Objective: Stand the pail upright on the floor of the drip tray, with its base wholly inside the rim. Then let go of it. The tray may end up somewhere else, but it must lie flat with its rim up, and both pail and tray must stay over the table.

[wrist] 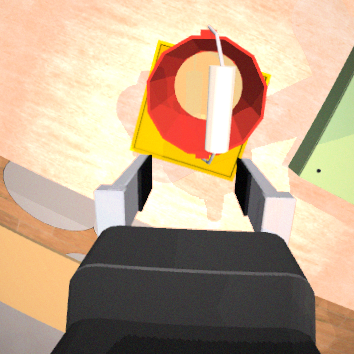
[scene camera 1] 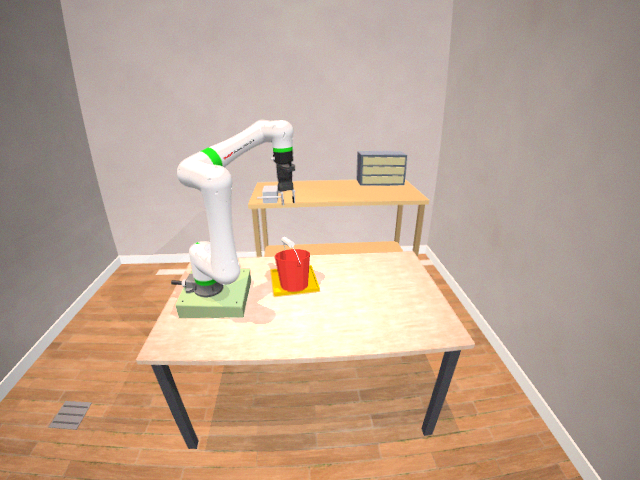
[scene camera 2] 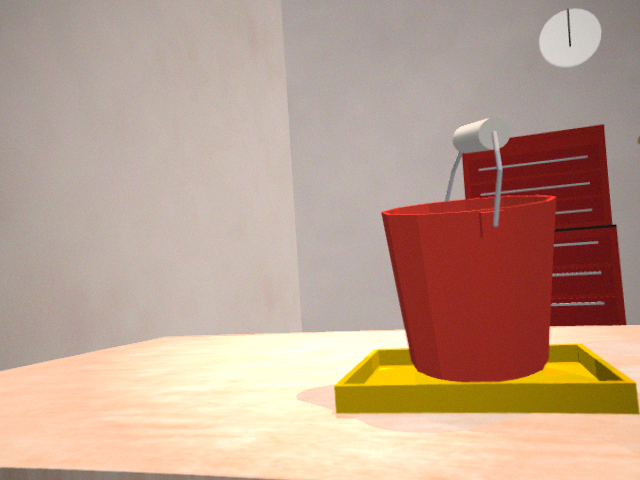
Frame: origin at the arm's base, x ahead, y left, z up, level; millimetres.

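Seen in the pictures: gripper, fingertip midpoint: (wrist: 193,173) (scene camera 1: 288,203); arm's base, link origin: (scene camera 1: 208,288).
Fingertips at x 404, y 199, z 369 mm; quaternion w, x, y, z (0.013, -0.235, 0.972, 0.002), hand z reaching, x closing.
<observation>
Pixels of each thing's top centre, then the offset from my fingertips to it. Level surfaces: height alone.
- yellow drip tray, top centre: (scene camera 2: 473,361) (wrist: 196,112) (scene camera 1: 293,278) dz -428, dx +9, dy -6 mm
- pail's white handle grip, top centre: (scene camera 2: 477,114) (wrist: 220,110) (scene camera 1: 287,237) dz -167, dx -9, dy -38 mm
- light wooden table, surface height: dz -452 mm
The red pail (scene camera 1: 293,273) (scene camera 2: 475,289) (wrist: 185,127) stands upright in the yellow drip tray (scene camera 1: 275,281) (scene camera 2: 485,397) (wrist: 150,134), with its base inside the rim. The tray lies flat on the table, rim up. The pail's white handle grip (scene camera 1: 287,241) (scene camera 2: 473,135) (wrist: 220,107) is raised above the pail's mouth, off to one side, on its thin wire bail. My gripper (scene camera 1: 288,198) (wrist: 193,173) is open and empty. It hangs well above the pail, apart from the handle, and does not show in scene camera 2.
The light wooden table (scene camera 1: 361,310) carries the arm's green base block (scene camera 1: 211,307) (wrist: 330,150), left of the tray in scene camera 1. A second table (scene camera 1: 336,192) with a small drawer unit (scene camera 1: 382,168) stands behind. A red tool cabinet (scene camera 2: 581,258) stands beyond the table in scene camera 2.
</observation>
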